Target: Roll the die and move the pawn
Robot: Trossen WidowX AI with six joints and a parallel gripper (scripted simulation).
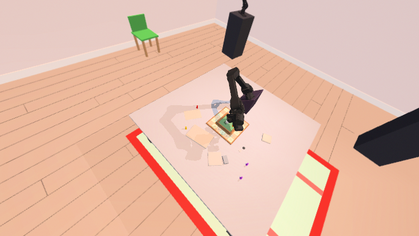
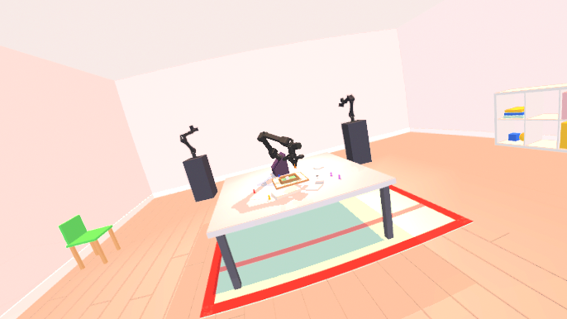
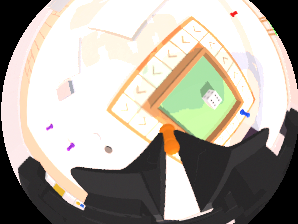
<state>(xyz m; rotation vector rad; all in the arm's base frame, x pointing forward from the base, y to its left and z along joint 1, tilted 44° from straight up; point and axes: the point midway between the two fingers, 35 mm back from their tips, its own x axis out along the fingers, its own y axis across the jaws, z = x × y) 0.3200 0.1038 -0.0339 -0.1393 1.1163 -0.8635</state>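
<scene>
The green tray lies 5 cm behind my gripper tip, 7 cm to the right of it and 12 cm below it. The rest, counted from my gripper tip: white die 5 cm behind, 9 cm to the right, 10 cm below; blue pawn 16 cm behind, 15 cm to the right, 10 cm below; orange pawn 1 cm above.
</scene>
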